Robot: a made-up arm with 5 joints.
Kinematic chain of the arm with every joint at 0, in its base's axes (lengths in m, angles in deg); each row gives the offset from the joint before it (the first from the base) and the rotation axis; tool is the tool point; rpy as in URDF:
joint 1: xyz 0.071 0 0.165 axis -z
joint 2: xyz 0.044 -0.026 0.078 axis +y
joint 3: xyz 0.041 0 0.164 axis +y
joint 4: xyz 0.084 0 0.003 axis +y
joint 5: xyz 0.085 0.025 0 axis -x
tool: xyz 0 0 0 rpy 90 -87.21 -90
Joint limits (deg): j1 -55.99..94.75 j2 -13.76..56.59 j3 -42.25..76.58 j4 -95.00..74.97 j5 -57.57..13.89
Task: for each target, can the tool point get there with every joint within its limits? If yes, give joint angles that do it. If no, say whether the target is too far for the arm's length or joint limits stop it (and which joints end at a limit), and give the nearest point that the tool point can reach.
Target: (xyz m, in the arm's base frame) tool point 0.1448 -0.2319 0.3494
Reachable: yes | joints 72.12 -0.09 19.04 4.08 -44.04
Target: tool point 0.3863 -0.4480 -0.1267
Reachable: no: too far | nearest point 0.2493 -0.2533 0.1676 | short by 0.379 m
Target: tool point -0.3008 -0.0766 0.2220
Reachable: no: joint limits stop it (at a limit: joint 1) | nearest point 0.0611 -0.1067 0.2220 | short by 0.363 m
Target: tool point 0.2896 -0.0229 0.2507
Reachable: yes | joints 5.73 15.45 51.14 -18.23 -2.76
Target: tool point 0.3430 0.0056 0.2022
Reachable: yes | joints -1.40 40.56 6.61 21.44 -13.35
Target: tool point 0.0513 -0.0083 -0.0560
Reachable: no: joint limits stop it (at a limit: joint 1, joint 2) | nearest point 0.0599 -0.1221 0.1506 | short by 0.236 m
